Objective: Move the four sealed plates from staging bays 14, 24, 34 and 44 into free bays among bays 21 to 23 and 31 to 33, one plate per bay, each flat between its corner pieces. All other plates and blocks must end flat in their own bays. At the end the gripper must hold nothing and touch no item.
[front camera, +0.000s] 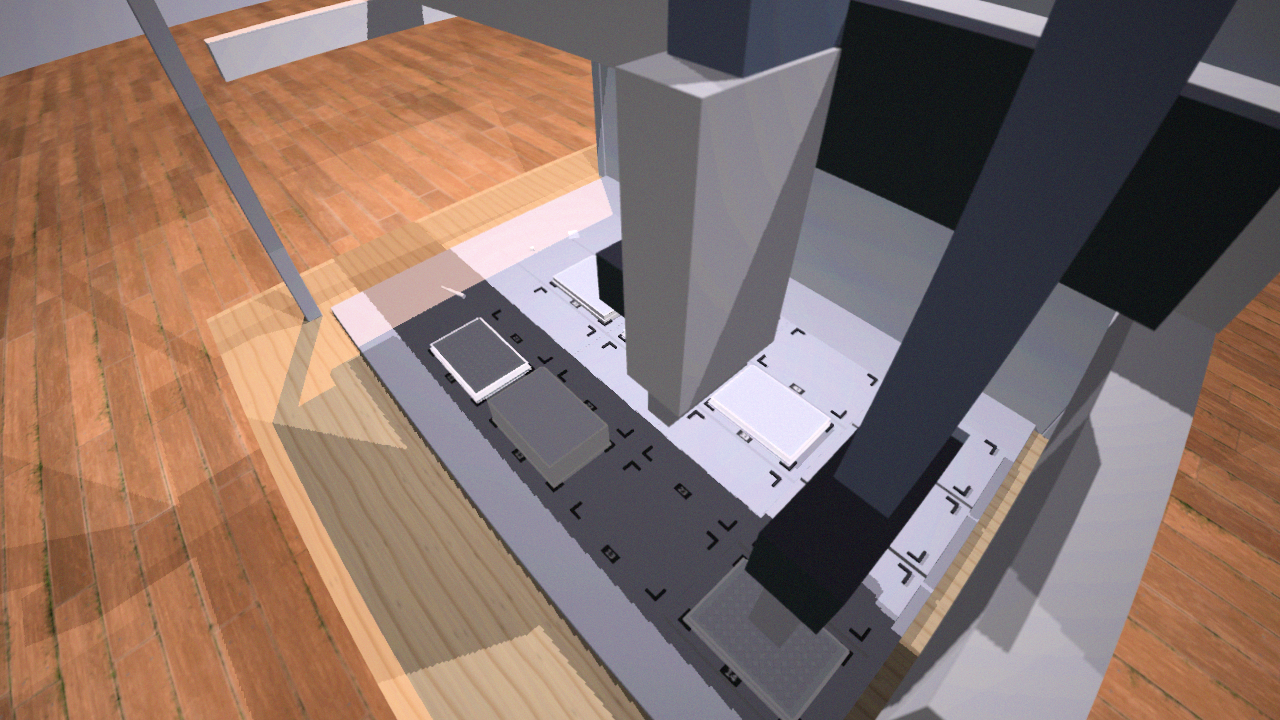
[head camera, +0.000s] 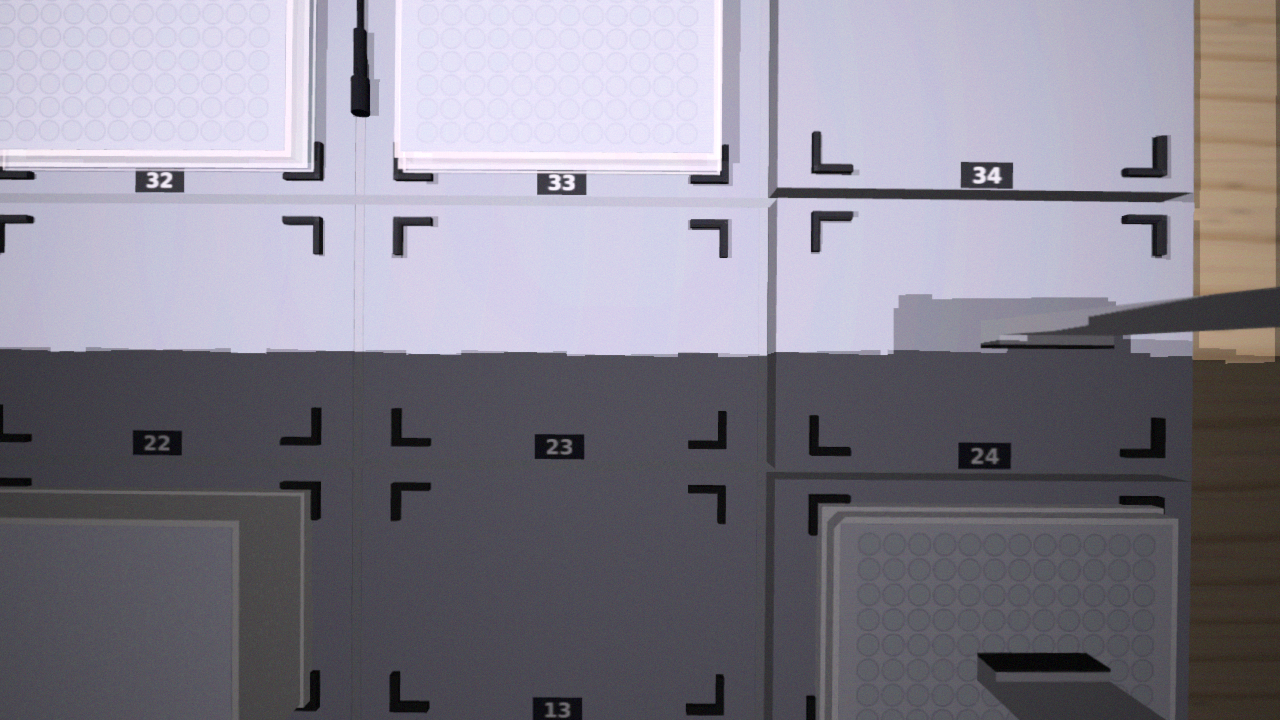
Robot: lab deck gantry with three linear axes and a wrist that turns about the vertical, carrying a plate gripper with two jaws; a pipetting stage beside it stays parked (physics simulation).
The pictures show: the gripper, a tall white block, a staging bay 44, a grey wall and a bay 22.
The gripper also shows in the front camera view.
